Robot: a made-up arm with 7 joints.
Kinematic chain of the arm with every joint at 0, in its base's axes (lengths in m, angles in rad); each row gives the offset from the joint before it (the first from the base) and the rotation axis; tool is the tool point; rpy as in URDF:
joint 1: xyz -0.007 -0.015 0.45 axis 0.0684 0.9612 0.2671
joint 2: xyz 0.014 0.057 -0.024 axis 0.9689 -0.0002 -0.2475
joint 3: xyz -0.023 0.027 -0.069 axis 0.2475 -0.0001 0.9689
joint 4: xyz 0.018 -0.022 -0.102 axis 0.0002 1 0
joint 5: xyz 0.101 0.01 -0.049 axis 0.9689 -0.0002 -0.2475
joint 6: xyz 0.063 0.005 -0.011 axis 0.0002 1 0
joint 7: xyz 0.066 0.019 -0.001 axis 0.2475 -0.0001 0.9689
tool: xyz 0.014 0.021 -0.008 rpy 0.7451 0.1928 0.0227
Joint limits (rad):
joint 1: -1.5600..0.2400
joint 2: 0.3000..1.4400
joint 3: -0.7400..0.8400
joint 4: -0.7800..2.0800
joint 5: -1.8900..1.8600
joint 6: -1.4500..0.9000
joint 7: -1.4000..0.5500
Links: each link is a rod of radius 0.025 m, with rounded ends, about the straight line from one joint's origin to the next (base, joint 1, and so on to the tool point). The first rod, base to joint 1, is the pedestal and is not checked.
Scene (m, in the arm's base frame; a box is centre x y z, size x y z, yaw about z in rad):
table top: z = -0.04
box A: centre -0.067 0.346 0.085 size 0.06 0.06 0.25 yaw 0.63
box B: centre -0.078 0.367 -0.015 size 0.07 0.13 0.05 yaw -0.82
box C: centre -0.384 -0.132 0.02 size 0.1 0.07 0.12 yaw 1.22
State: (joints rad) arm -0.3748 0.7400 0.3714 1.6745 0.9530 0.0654 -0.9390
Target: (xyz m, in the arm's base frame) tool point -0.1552 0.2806 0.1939
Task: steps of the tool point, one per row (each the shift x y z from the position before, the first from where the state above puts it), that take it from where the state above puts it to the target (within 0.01 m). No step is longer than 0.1 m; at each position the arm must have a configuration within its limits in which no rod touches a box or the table.
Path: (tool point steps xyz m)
1: -0.0343 -0.0394 -0.0338
2: -0.0399 -0.0399 -0.0215
3: -0.0429 -0.0375 -0.0082
4: -0.0902 0.0090 0.0245
5: -0.0845 0.0042 0.0494
6: -0.0687 0.0006 0.0722
7: 0.0435 0.0147 -0.0151
8: 0.0631 0.0275 -0.0077

